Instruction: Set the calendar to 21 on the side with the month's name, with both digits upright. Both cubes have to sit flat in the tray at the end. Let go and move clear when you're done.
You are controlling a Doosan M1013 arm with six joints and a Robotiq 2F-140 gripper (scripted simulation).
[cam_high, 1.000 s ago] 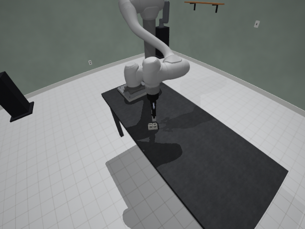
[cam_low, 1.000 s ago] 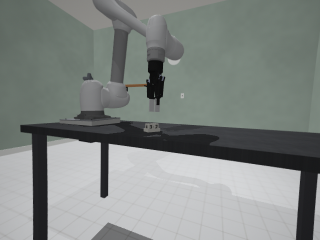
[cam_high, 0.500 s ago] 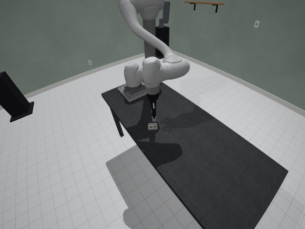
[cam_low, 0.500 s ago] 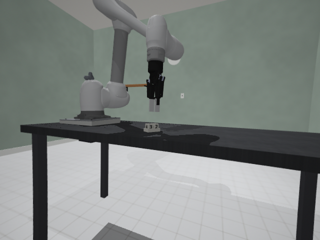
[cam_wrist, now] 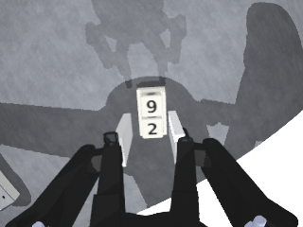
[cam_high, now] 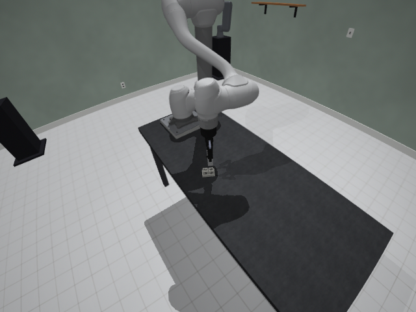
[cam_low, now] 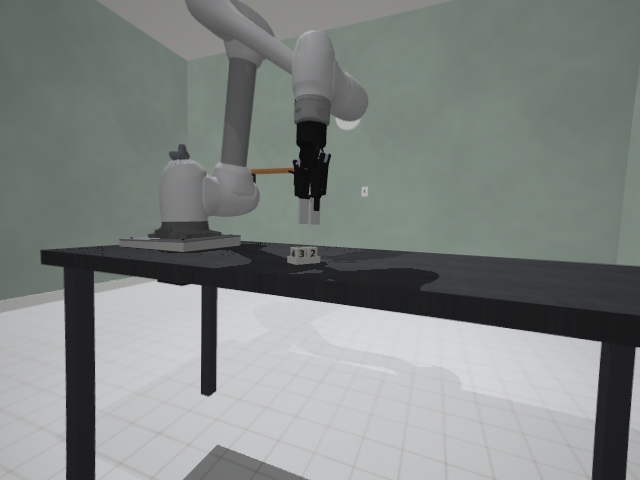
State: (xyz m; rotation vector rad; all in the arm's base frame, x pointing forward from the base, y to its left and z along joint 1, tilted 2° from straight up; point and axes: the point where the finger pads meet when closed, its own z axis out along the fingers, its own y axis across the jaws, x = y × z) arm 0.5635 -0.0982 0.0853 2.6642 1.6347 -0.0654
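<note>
The cube lies 11 cm below my hand. Also, from my hand: white tray 1 cm behind, 1 cm to the right, 12 cm below.
</note>
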